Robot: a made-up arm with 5 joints.
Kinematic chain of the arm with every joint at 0, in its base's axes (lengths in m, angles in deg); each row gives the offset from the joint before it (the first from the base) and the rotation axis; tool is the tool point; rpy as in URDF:
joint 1: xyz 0.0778 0 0.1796 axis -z
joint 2: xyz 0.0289 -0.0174 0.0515 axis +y
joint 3: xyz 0.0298 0 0.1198 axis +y
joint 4: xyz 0.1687 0 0.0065 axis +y
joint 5: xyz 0.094 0.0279 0 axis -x
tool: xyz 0 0 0 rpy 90 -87.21 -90
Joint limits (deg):
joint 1: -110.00..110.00
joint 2: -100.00..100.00
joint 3: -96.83..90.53
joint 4: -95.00..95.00
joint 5: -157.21..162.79
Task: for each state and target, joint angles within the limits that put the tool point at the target. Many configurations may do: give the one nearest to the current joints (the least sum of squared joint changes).
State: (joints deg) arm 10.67 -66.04 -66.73 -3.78 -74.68
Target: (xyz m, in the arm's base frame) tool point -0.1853 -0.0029 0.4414
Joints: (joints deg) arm -2.92 -94.82 -44.80 26.31 -74.68
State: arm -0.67 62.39 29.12 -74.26 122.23
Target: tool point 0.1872 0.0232 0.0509
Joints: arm -6.59 64.55 64.60 -81.16 122.23
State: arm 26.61 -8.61 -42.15 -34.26 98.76
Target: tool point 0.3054 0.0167 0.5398
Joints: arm -1.56 -0.43 -34.35 -33.16 98.76
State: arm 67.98 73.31 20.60 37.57 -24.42
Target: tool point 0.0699 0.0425 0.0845
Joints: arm 65.41 81.12 47.32 51.87 -24.42
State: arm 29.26 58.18 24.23 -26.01 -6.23
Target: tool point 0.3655 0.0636 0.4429
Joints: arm -10.42 2.87 -8.68 -42.42 -6.23
